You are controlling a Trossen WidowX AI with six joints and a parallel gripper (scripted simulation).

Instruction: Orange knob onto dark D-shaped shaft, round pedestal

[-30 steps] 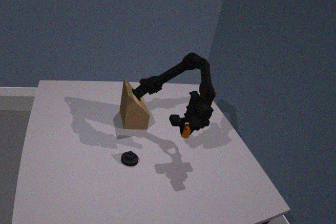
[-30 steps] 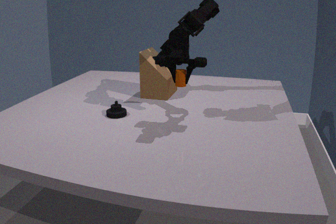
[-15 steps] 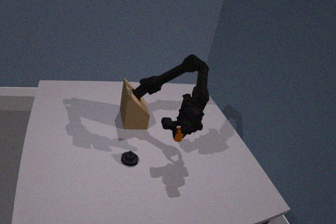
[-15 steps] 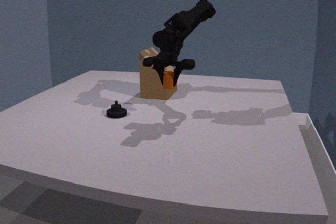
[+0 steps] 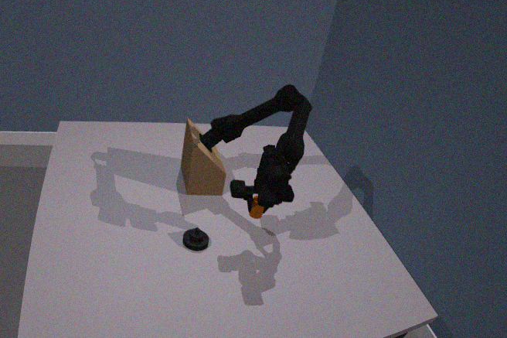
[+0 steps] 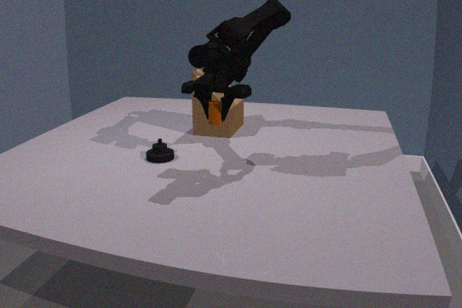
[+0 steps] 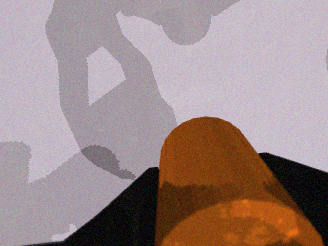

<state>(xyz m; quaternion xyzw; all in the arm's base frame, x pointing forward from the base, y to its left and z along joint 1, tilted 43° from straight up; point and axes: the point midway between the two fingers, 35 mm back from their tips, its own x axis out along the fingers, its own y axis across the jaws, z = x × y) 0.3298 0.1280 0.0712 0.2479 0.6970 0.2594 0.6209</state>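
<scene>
Right now the dark round pedestal is 2 cm ahead of my gripper tip, 18 cm to the right of it and 10 cm below it. The rest, counted from my gripper tip: orange knob 2 cm above.
</scene>
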